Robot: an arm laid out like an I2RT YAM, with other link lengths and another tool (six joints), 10 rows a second.
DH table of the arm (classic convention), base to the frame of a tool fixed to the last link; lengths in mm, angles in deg. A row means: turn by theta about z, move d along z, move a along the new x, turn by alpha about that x. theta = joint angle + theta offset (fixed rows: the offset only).
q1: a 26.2; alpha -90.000; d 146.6; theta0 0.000
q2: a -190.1; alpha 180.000; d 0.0; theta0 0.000
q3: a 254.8; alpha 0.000; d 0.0; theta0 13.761
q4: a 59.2; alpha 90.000; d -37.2; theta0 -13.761
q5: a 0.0; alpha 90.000; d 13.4; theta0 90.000
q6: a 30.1; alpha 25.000; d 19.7; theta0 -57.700
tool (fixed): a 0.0; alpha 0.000; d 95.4; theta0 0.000
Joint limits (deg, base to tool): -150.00..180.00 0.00..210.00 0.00..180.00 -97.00..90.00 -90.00..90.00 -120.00..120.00
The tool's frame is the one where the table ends.
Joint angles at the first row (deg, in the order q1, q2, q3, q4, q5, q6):
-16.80, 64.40, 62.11, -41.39, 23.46, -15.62
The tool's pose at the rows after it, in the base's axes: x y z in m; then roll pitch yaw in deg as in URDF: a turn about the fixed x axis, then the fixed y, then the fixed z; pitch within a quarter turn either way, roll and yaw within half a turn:
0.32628 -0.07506 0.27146 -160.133 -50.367 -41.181
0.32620 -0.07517 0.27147 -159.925 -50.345 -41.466
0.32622 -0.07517 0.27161 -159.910 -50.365 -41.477
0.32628 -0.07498 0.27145 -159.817 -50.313 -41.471
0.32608 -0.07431 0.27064 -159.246 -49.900 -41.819
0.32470 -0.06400 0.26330 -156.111 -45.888 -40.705
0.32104 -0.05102 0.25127 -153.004 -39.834 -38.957
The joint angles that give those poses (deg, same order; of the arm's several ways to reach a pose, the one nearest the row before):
-16.80, 64.40, 62.11, -41.54, 23.46, -15.62
-16.80, 64.40, 62.11, -41.58, 23.46, -15.42
-16.80, 64.40, 62.13, -41.58, 23.46, -15.42
-16.80, 64.40, 62.11, -41.58, 23.35, -15.42
-16.80, 64.42, 62.11, -41.91, 22.94, -15.09
-16.80, 64.45, 62.11, -44.69, 17.98, -15.05
-16.80, 64.93, 62.11, -48.88, 12.08, -15.07

